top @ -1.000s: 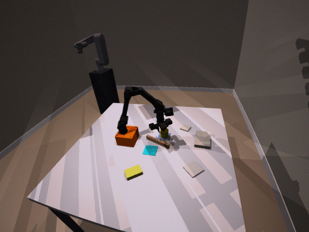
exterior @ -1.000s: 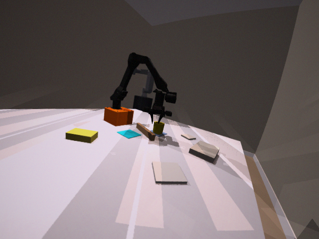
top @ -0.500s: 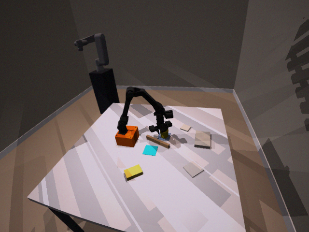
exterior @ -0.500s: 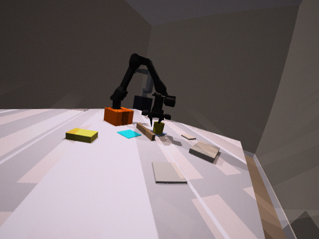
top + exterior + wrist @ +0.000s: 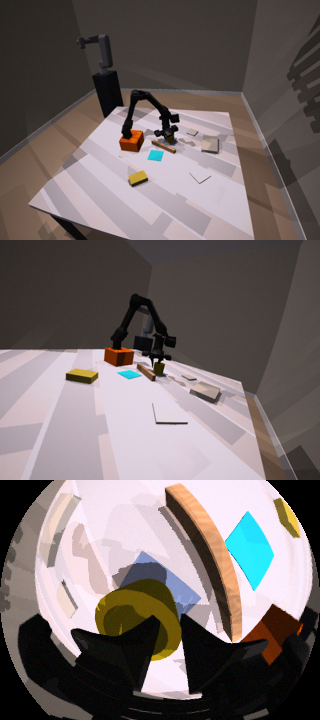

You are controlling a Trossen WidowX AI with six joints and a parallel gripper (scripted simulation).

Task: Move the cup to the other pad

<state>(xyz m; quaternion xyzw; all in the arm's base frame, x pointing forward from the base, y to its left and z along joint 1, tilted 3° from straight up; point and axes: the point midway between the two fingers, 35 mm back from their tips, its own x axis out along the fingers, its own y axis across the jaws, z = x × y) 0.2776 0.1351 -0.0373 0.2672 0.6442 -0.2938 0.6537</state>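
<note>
Right now the blue pad is 2 cm ahead of my gripper tip, 2 cm to the left of it and 4 cm below it. The rest, counted from my gripper tip: wooden bar: 8 cm to the right, 3 cm below; cyan pad: 3 cm behind, 17 cm to the right, 4 cm below; yellow cup: 2 cm ahead, 2 cm to the left.
</note>
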